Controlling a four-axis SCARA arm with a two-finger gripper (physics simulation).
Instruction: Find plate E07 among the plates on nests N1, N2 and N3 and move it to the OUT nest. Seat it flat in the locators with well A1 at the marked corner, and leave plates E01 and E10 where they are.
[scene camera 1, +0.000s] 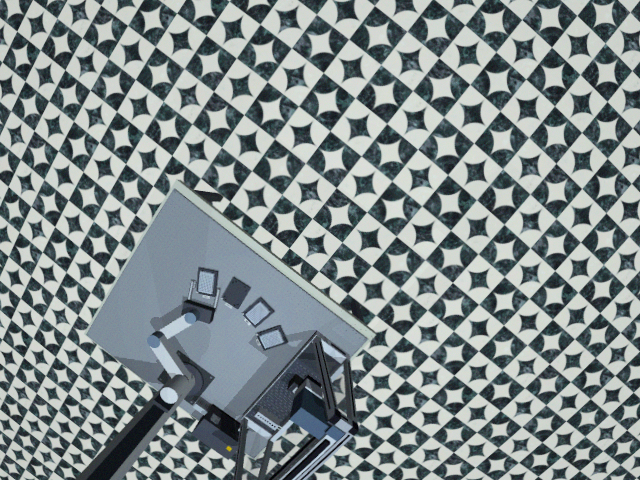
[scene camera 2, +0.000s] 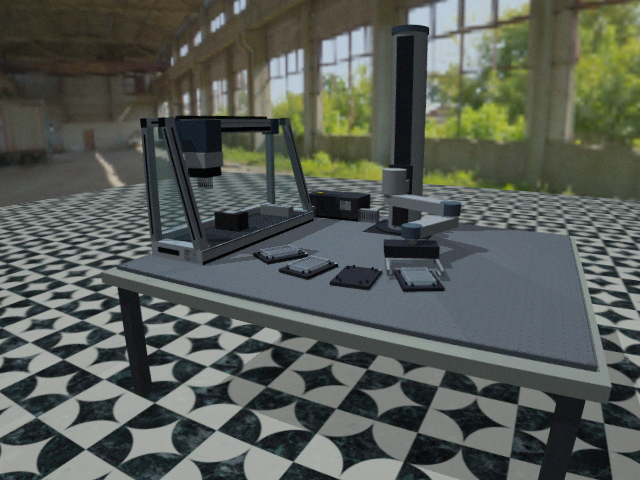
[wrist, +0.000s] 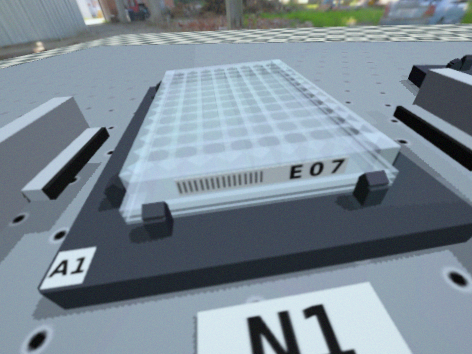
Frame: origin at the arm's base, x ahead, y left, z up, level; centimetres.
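Where they show: gripper, fingertip midpoint: (scene camera 1: 206, 285) (scene camera 2: 415, 273) (wrist: 249, 104).
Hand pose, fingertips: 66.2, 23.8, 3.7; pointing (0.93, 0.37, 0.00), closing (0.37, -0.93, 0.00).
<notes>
Things, the pixels of their top centre, and the offset from my fingertips, as dx, dy, dz. "pt": a spot on its surface instead. Level surfaces: height alone.
- Plate E07 at its top centre: (wrist: 235, 92) (scene camera 2: 418, 273) (scene camera 1: 205, 283) +0.8, +1.0, +0.2
- dark nest N1 at its top centre: (wrist: 235, 101) (scene camera 2: 418, 275) (scene camera 1: 205, 282) +0.8, +1.0, -0.2
- bare dark nest at its top centre: (scene camera 2: 357, 272) (scene camera 1: 234, 294) +6.6, -16.8, -0.2
- framed machine with a blue-grey head, surface spot: (scene camera 2: 199, 136) pt +11.6, -73.2, +40.9
- black box at a spot on its surface: (scene camera 2: 336, 204) pt -69.8, -60.3, +5.2
- table at its surface level: dz -2.4
Plate E07 (scene camera 1: 207, 280) (scene camera 2: 418, 277) (wrist: 250, 120), clear with a barcode label, sits flat between the locator pegs of dark nest N1 (scene camera 1: 216, 270) (scene camera 2: 424, 288) (wrist: 250, 250). The nest's A1 mark is at the front left in the wrist view. My gripper (scene camera 1: 205, 292) (scene camera 2: 415, 271) (wrist: 249, 104) is open and low, with one finger on each side of the plate, apart from it. A bare dark nest (scene camera 1: 236, 292) (scene camera 2: 355, 277) (wrist: 421, 76), its label unreadable, stands beside N1. Two more plates (scene camera 1: 257, 313) (scene camera 1: 271, 338) (scene camera 2: 310, 265) (scene camera 2: 282, 252) sit on nests farther along; their labels are unreadable.
A framed machine with a blue-grey head (scene camera 1: 311, 413) (scene camera 2: 199, 136) stands at the table's side beyond the plates. A black box (scene camera 1: 219, 431) (scene camera 2: 336, 204) is near the arm's tall column (scene camera 2: 409, 103). The table (scene camera 1: 155, 248) (scene camera 2: 516, 310) has a raised-looking pale edge.
</notes>
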